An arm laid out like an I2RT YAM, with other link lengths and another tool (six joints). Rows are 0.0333 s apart.
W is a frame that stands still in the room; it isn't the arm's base.
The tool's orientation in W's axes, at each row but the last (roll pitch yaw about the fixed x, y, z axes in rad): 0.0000 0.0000 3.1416; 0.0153 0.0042 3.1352; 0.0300 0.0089 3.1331; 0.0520 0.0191 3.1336; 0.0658 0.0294 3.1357; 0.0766 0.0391 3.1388; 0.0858 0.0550 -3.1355; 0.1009 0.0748 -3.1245
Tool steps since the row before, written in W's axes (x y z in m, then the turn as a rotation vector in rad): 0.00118 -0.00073 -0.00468 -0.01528 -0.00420 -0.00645; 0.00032 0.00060 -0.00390 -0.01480 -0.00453 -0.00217; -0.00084 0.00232 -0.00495 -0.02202 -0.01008 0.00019; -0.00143 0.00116 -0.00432 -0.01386 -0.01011 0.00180; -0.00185 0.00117 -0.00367 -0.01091 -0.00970 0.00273; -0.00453 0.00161 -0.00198 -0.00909 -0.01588 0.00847; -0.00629 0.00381 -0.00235 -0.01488 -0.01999 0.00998; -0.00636 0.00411 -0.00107 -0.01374 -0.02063 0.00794
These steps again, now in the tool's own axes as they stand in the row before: -0.00118 0.00073 -0.00468 0.01528 0.00420 -0.00645; -0.00030 -0.00066 -0.00389 0.01478 0.00459 -0.00218; 0.00090 -0.00246 -0.00487 0.02193 0.01027 0.00008; 0.00152 -0.00137 -0.00423 0.01374 0.01031 0.00153; 0.00196 -0.00139 -0.00353 0.01077 0.00994 0.00240; 0.00461 -0.00173 -0.00167 0.00871 0.01653 0.00757; 0.00639 -0.00401 -0.00166 0.01443 0.02075 0.00904; 0.00635 -0.00426 -0.00017 0.01346 0.02119 0.00687
